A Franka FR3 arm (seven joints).
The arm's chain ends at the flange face. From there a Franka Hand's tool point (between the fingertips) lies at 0.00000 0.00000 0.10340 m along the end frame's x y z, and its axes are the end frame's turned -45 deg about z.
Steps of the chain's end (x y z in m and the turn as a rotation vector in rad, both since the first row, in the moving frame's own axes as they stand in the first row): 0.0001 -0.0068 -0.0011 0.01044 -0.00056 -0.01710; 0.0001 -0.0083 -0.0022 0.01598 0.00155 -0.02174; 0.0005 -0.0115 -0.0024 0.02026 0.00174 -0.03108; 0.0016 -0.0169 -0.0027 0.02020 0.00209 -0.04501
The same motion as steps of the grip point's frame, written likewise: 0.0056 -0.0055 -0.0011 0.00778 0.00699 -0.01710; 0.0072 -0.0069 -0.0022 0.01020 0.01240 -0.02174; 0.0101 -0.0092 -0.0024 0.01310 0.01556 -0.03108; 0.0147 -0.0122 -0.0027 0.01281 0.01576 -0.04501
